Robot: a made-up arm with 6 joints. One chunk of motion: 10 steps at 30 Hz.
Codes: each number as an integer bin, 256 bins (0 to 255) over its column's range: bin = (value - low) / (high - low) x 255, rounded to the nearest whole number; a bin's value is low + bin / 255 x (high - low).
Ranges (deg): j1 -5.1..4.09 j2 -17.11..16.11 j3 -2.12..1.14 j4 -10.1..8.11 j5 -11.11..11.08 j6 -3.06..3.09
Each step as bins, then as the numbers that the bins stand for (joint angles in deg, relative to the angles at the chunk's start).
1 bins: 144 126 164 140 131 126
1 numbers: 0.09 -0.70 -0.02 -0.10 0.29 -0.02
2 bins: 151 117 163 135 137 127
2 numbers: 0.34 -1.87 -0.04 -0.46 0.81 0.00
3 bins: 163 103 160 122 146 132
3 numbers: 0.77 -3.69 -0.07 -1.39 1.59 0.12
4 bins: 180 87 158 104 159 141
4 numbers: 1.39 -5.78 -0.10 -2.67 2.73 0.34
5 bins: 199 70 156 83 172 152
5 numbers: 2.07 -7.99 -0.13 -4.17 3.86 0.61
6 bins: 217 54 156 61 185 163
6 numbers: 2.72 -10.08 -0.13 -5.74 4.99 0.87
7 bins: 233 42 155 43 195 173
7 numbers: 3.30 -11.64 -0.14 -7.03 5.86 1.11
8 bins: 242 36 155 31 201 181
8 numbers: 3.62 -12.42 -0.14 -7.89 6.38 1.31
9 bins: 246 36 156 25 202 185
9 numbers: 3.77 -12.42 -0.13 -8.31 6.47 1.40
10 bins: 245 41 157 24 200 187
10 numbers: 3.73 -11.77 -0.11 -8.39 6.29 1.45
